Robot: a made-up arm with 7 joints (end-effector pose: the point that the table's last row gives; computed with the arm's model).
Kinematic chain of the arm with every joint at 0, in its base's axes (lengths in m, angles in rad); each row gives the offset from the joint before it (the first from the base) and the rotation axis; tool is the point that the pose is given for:
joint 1: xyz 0 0 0.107 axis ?
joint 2: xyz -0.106 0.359 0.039 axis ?
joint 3: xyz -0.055 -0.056 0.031 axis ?
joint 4: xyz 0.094 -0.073 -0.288 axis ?
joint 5: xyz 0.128 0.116 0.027 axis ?
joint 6: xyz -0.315 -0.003 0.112 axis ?
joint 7: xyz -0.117 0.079 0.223 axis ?
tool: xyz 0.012 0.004 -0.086
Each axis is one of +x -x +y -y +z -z.
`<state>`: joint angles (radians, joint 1 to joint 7).
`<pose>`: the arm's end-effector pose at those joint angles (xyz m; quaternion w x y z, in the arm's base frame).
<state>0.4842 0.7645 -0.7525 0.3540 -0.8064 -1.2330 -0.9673</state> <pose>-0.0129 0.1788 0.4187 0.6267 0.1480 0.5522 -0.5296</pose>
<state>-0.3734 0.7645 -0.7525 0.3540 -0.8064 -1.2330 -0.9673</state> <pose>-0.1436 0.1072 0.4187 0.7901 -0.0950 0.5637 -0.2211</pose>
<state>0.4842 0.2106 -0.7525 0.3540 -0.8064 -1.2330 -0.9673</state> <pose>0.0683 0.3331 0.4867 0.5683 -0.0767 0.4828 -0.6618</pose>
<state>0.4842 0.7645 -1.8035 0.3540 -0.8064 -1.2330 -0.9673</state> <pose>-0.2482 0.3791 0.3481 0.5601 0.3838 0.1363 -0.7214</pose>
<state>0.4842 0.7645 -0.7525 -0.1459 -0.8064 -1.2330 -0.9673</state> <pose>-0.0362 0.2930 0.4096 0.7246 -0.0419 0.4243 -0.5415</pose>
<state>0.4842 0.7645 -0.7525 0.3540 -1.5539 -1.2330 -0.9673</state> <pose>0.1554 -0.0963 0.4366 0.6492 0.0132 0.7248 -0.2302</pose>
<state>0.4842 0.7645 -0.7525 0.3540 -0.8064 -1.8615 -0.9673</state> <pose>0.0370 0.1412 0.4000 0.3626 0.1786 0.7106 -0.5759</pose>
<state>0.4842 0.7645 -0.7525 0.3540 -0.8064 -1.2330 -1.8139</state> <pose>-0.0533 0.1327 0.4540 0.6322 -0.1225 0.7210 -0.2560</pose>
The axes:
joint 1: -z
joint 2: +x
joint 3: +y
joint 4: -z
joint 5: -y
joint 6: +z
joint 7: +x

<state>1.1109 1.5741 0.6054 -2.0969 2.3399 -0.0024 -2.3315</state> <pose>0.5520 1.0620 0.0752 0.3237 0.6131 -0.3063 -0.6523</pose>
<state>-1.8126 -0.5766 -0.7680 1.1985 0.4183 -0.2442 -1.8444</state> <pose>-0.5796 -0.1776 -0.0079 0.8323 -0.3327 -0.3981 -0.1953</pose>
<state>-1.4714 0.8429 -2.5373 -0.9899 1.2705 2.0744 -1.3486</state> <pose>0.1220 0.1150 0.1311 0.3767 0.5044 0.5047 0.5908</pose>
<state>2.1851 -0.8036 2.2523 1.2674 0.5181 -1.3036 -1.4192</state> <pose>0.6568 0.0356 -0.0514 0.5782 0.0911 -0.7216 -0.3697</pose>
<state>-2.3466 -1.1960 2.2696 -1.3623 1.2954 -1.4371 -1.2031</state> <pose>-0.1874 -0.7877 0.6281 0.6475 -0.7514 -0.0306 0.1237</pose>
